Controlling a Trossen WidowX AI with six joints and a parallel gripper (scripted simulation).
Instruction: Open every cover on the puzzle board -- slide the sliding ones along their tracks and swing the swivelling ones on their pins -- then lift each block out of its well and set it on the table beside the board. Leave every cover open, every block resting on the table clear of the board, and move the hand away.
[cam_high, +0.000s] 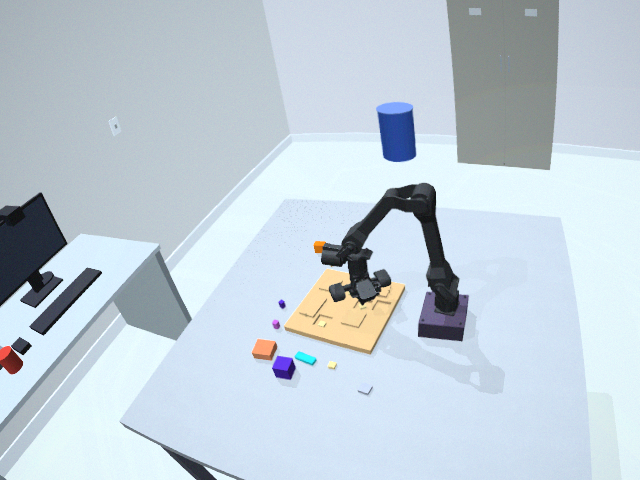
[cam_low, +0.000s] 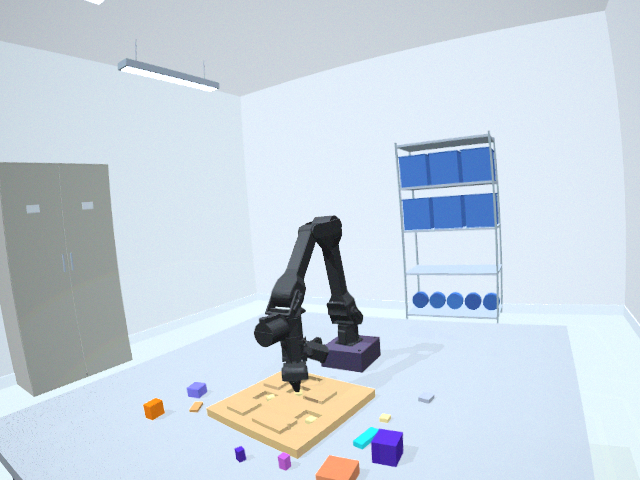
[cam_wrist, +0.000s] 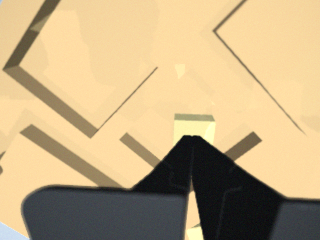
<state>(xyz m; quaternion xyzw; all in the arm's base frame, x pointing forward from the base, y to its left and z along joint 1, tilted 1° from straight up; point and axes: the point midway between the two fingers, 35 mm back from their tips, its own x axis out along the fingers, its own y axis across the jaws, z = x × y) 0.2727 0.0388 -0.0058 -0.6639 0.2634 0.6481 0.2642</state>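
Now: the puzzle board 50 mm ahead of my gripper tip and 10 mm to the left of it. The rest, counted from my gripper tip: purple block 260 mm ahead, 90 mm to the left, 10 mm below; magenta block 220 mm ahead, 180 mm to the left, 10 mm below; cyan bar 250 mm to the left, 60 mm ahead, 10 mm below.
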